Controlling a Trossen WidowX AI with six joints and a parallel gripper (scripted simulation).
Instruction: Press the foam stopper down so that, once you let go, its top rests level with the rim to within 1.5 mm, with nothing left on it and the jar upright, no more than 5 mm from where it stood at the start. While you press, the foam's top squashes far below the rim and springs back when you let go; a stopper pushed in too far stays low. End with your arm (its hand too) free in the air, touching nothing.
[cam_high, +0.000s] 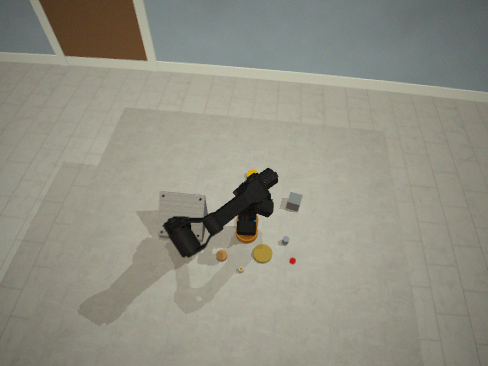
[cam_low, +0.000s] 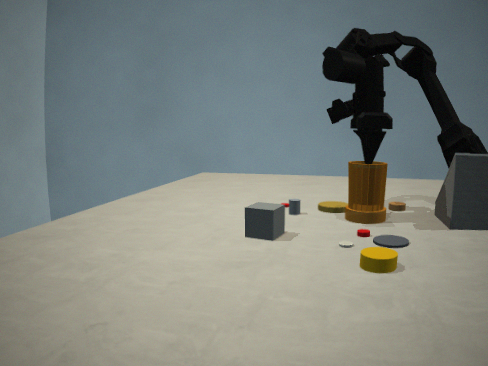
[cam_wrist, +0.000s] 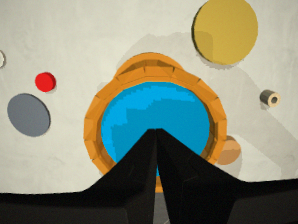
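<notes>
The blue foam stopper lies 4 cm below my hand. From my hand the other things lie so: red disc: 14 cm below, 12 cm to the left, 2 cm ahead; brown disc: 13 cm below, 10 cm to the right, 9 cm behind; mustard disc: 13 cm below, 8 cm to the right, 6 cm ahead.
</notes>
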